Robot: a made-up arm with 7 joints. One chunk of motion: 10 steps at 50 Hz.
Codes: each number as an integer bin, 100 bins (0 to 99) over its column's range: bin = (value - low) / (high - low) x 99, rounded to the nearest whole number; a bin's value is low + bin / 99 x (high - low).
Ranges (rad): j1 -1.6..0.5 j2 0..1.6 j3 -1.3..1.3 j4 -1.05..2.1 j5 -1.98..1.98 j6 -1.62..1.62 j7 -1.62..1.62
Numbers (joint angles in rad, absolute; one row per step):
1: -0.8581 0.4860 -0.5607 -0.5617 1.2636 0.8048 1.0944
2: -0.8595 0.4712 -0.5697 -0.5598 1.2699 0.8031 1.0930
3: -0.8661 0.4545 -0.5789 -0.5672 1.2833 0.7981 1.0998
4: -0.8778 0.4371 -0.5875 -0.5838 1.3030 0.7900 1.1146
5: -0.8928 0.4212 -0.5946 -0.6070 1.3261 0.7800 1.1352
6: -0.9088 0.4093 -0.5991 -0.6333 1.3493 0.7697 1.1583
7: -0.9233 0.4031 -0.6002 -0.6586 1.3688 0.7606 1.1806
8: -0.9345 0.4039 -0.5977 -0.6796 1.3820 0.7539 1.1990
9: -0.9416 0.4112 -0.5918 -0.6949 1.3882 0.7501 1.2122
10: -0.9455 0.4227 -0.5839 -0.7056 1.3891 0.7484 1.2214
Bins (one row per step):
1: 35 30 28 15 81 74 83
2: 35 29 28 15 81 74 83
3: 35 28 27 15 82 74 83
4: 34 27 27 15 82 74 84
5: 33 26 27 14 83 73 84
6: 33 25 27 13 83 73 85
7: 32 25 27 12 84 73 86
8: 31 25 27 12 84 73 86
9: 31 25 27 11 84 72 87
10: 31 26 27 11 84 72 87

